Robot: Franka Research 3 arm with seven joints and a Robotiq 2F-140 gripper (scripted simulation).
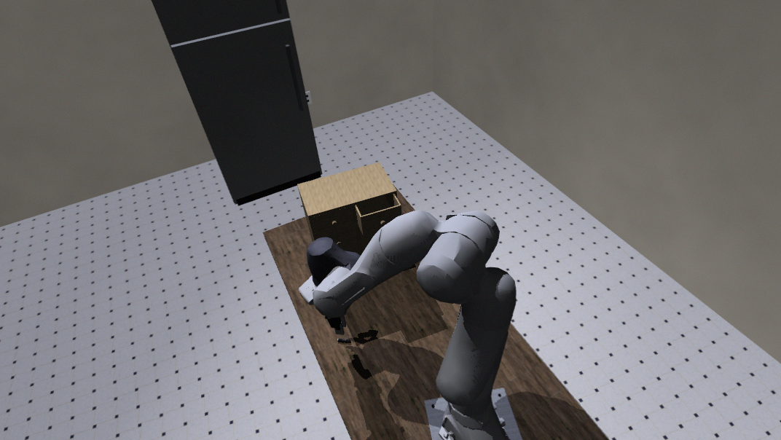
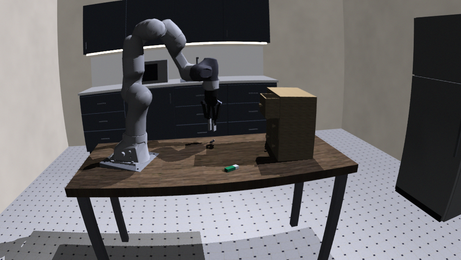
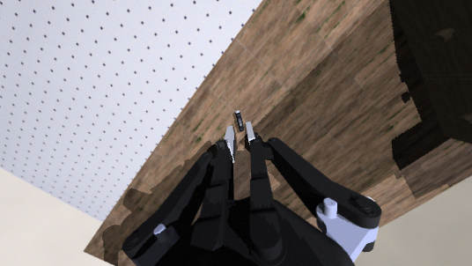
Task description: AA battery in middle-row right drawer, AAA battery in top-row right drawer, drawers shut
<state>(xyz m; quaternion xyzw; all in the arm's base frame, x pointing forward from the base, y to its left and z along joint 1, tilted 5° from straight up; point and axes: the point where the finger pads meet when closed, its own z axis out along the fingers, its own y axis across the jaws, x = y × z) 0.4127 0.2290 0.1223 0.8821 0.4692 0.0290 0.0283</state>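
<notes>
The dark battery lies 100 mm below my hand. From my hand the other things lie so: blue battery (420 mm ahead, 270 mm to the right, 20 mm above).
</notes>
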